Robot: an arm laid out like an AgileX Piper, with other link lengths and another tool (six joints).
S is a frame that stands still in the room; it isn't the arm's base.
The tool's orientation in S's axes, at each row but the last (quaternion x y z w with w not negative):
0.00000, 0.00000, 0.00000, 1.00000
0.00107, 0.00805, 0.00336, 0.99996
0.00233, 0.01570, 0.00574, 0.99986
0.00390, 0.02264, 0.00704, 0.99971
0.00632, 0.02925, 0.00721, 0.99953
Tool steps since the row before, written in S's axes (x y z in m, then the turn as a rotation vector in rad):
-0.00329, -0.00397, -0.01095, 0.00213, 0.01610, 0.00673
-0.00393, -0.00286, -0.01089, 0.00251, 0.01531, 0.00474
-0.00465, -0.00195, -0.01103, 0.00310, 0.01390, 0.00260
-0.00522, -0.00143, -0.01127, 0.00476, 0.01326, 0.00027
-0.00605, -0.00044, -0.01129, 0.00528, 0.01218, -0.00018
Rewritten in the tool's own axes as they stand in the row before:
-0.00329, -0.00397, -0.01095, 0.00213, 0.01610, 0.00673
-0.00377, -0.00286, -0.01095, 0.00254, 0.01530, 0.00475
-0.00432, -0.00195, -0.01116, 0.00318, 0.01388, 0.00263
-0.00472, -0.00145, -0.01148, 0.00493, 0.01319, 0.00039
-0.00539, -0.00050, -0.01162, 0.00546, 0.01210, -0.00002

